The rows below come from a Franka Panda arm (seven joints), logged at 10 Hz.
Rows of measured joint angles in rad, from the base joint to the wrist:
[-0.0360, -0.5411, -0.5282, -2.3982, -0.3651, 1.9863, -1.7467]
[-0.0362, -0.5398, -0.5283, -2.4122, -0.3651, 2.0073, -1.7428]
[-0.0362, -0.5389, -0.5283, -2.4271, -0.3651, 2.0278, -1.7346]
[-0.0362, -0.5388, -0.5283, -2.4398, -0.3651, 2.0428, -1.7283]
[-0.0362, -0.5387, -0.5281, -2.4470, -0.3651, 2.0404, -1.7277]
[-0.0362, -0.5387, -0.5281, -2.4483, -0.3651, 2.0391, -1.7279]
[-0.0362, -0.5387, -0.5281, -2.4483, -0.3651, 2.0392, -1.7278]
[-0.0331, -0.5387, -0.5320, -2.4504, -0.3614, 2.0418, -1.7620]
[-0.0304, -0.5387, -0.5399, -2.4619, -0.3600, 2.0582, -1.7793]
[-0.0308, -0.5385, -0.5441, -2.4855, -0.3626, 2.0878, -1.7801]
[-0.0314, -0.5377, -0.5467, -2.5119, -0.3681, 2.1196, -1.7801]
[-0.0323, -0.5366, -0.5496, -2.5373, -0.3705, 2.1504, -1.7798]
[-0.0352, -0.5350, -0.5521, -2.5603, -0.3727, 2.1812, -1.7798]
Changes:
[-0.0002, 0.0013, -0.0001, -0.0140, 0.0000, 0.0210, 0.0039]
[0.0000, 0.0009, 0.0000, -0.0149, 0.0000, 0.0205, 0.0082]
[0.0000, 0.0001, 0.0000, -0.0127, 0.0000, 0.0150, 0.0063]
[0.0000, 0.0001, 0.0002, -0.0072, 0.0000, -0.0024, 0.0006]
[0.0000, 0.0000, 0.0000, -0.0013, 0.0000, -0.0013, -0.0002]
[0.0000, 0.0000, 0.0000, 0.0000, 0.0000, 0.0001, 0.0001]
[0.0031, 0.0000, -0.0039, -0.0021, 0.0037, 0.0026, -0.0342]
[0.0027, 0.0000, -0.0079, -0.0115, 0.0014, 0.0164, -0.0173]
[-0.0004, 0.0002, -0.0042, -0.0236, -0.0026, 0.0296, -0.0008]
[-0.0006, 0.0008, -0.0026, -0.0264, -0.0055, 0.0318, 0.0000]
[-0.0009, 0.0011, -0.0029, -0.0254, -0.0024, 0.0308, 0.0003]
[-0.0029, 0.0016, -0.0025, -0.0230, -0.0022, 0.0308, 0.0000]

